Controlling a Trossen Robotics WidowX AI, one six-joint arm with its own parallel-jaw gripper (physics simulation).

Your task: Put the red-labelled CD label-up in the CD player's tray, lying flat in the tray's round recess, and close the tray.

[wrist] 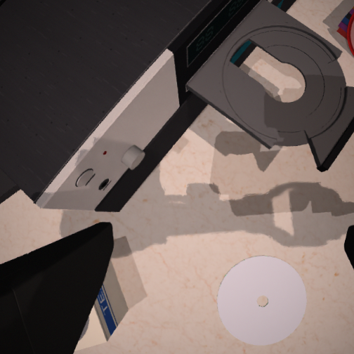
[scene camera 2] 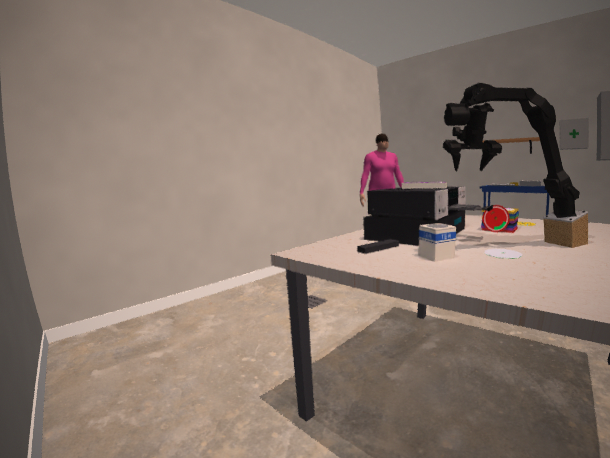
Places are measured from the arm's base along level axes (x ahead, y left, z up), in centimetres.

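Pixels of known places: gripper, fingertip midpoint: (scene camera 2: pixel 468 170); arm's base, link origin: (scene camera 2: pixel 565 214).
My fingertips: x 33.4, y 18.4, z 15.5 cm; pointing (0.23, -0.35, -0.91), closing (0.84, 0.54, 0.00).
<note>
Ahead of a thing's pixels: the offset from my fingertips to its middle. "spot": to the spot under its first point. Level surfaces: height alone.
A red-faced disc @(spot: dx -7.7, dy -35.4, dz -20.5 cm) (scene camera 2: pixel 495 218) stands upright against a stack of coloured cases; its red edge (wrist: pixel 351 37) shows at the wrist view's upper right. The CD player's tray @(dx +5.4, dy -15.9, dz -14.0 cm) (scene camera 2: pixel 466 207) (wrist: pixel 240 102) is out, and its round recess holds no disc; the tabletop shows through its slot. The player's dark front (wrist: pixel 200 47) has a teal display. A white-faced disc @(dx -12.5, dy +4.5, dz -26.2 cm) (scene camera 2: pixel 503 254) (wrist: pixel 240 300) lies flat on the table. My gripper (scene camera 2: pixel 469 167) (wrist: pixel 230 236) is open and empty, high above the table, with its fingers pointing down. The upright disc's other face is hidden.
Black stacked units @(spot: dx +23.7, dy +4.4, dz -10.9 cm) (scene camera 2: pixel 400 202) (wrist: pixel 90 65) stand left of the tray. A white and blue box @(dx +7.0, dy +16.5, dz -21.5 cm) (scene camera 2: pixel 437 244) (wrist: pixel 107 312) and a black remote-like bar @(dx +27.9, dy +14.5, dz -25.3 cm) (scene camera 2: pixel 378 246) are near them on the table @(dz -26.3 cm) (scene camera 2: pixel 350 267). The coloured cases @(spot: dx -15.5, dy -34.1, dz -20.8 cm) (scene camera 2: pixel 513 220) stand near my arm's base block (scene camera 2: pixel 565 232).
</note>
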